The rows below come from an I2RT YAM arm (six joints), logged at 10 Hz.
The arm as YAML. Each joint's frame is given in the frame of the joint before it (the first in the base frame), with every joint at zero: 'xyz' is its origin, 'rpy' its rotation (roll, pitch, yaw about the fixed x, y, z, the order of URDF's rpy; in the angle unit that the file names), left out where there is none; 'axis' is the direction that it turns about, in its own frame. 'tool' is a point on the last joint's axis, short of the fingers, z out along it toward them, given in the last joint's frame.
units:
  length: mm
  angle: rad
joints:
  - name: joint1
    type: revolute
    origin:
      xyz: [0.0, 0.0, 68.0]
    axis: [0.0, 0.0, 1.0]
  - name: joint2
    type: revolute
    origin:
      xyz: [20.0, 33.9, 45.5]
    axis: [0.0, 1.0, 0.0]
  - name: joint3
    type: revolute
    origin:
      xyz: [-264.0, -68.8, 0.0]
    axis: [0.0, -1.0, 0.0]
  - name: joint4
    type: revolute
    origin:
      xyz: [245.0, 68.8, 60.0]
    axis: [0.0, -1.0, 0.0]
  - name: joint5
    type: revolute
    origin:
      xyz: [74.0, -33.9, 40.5]
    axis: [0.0, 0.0, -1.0]
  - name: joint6
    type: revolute
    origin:
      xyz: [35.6, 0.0, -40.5]
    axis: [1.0, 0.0, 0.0]
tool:
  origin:
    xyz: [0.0, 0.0, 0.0]
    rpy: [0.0, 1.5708, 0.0]
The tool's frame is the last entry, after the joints.
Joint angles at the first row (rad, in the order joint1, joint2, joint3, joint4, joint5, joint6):
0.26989 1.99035 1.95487 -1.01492 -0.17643 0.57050
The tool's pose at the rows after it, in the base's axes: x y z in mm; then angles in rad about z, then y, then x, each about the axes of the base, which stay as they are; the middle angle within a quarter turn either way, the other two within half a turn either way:
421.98 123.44 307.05 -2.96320 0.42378 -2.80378
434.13 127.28 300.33 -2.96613 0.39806 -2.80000
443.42 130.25 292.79 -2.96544 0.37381 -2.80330
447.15 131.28 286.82 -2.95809 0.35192 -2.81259
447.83 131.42 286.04 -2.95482 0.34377 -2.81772
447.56 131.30 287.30 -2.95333 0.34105 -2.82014
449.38 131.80 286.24 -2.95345 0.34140 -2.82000
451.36 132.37 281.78 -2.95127 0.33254 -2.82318
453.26 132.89 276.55 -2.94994 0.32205 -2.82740
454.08 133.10 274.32 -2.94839 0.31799 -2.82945
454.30 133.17 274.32 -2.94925 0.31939 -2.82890
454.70 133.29 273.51 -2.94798 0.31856 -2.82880
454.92 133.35 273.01 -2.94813 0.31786 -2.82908
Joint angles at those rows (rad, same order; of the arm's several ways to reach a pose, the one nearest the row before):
0.26989 2.04412 2.01932 -1.03972 -0.18254 0.56896
0.26991 2.11203 2.09981 -1.07519 -0.19550 0.56326
0.27028 2.16813 2.16241 -1.10570 -0.20160 0.55829
0.27027 2.19633 2.18830 -1.12744 -0.20162 0.55752
0.27028 2.20513 2.20131 -1.14118 -0.20008 0.55715
0.27028 2.20739 2.21081 -1.15185 -0.19894 0.55714
0.27027 2.21657 2.22151 -1.15300 -0.19894 0.55714
0.27028 2.22840 2.22458 -1.15376 -0.19932 0.55640
0.27027 2.24019 2.22490 -1.15374 -0.19933 0.55409
0.27026 2.24518 2.22495 -1.15338 -0.19895 0.55408
0.27028 2.24555 2.22531 -1.15184 -0.19893 0.55371
0.27027 2.24745 2.22531 -1.15071 -0.19932 0.55486
0.27027 2.24864 2.22540 -1.15037 -0.19932 0.55447

